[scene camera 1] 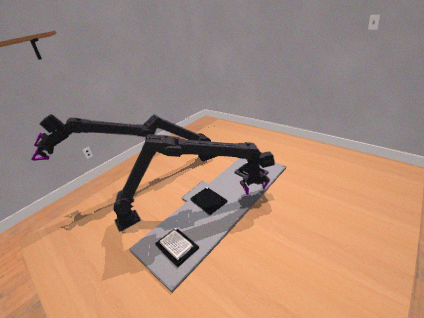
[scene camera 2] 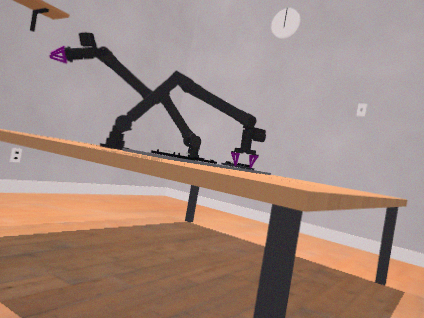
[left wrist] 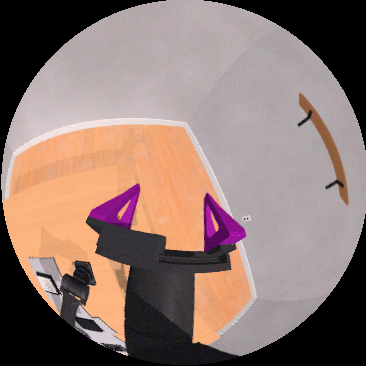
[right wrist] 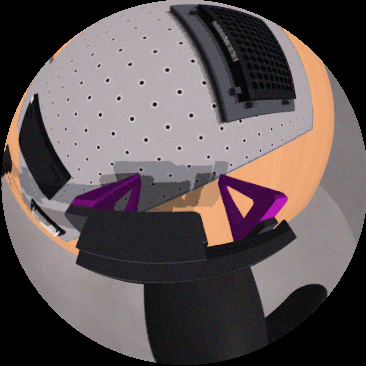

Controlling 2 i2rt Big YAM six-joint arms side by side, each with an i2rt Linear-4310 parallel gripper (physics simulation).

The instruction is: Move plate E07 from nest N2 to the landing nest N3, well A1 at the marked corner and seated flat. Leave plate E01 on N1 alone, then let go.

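Note:
A black plate with round wells, taken as E07 point(right wrist: 267, 57), sits in a grey nest point(right wrist: 222, 100) at the upper right of the right wrist view; the arm partly hides it in scene camera 1. A white plate, taken as E01 point(scene camera 1: 176, 244) point(left wrist: 48, 283) point(right wrist: 46, 220), sits in a black nest near the board's front end. A flat black nest point(scene camera 1: 208, 200) point(left wrist: 90, 324) point(right wrist: 42, 145) without a plate lies between them, apparently N3. My right gripper point(scene camera 1: 256, 187) point(scene camera 2: 244, 165) point(right wrist: 180, 177) is open and empty, low over the board's edge beside E07. My left gripper point(scene camera 1: 35, 148) point(scene camera 2: 51, 55) point(left wrist: 172, 190) is open and empty, raised far from the board. Labels and A1 are unreadable.
The grey perforated board point(scene camera 1: 172, 282) point(right wrist: 115, 55) lies on the wooden table point(scene camera 1: 325, 250) point(scene camera 2: 250, 183). The two arms cross above the table. The right arm's base point(scene camera 1: 127, 220) point(scene camera 2: 114, 141) stands beside the board. A wall shelf point(scene camera 1: 30, 38) point(scene camera 2: 42, 8) point(left wrist: 330, 145) is at the upper left in scene camera 1.

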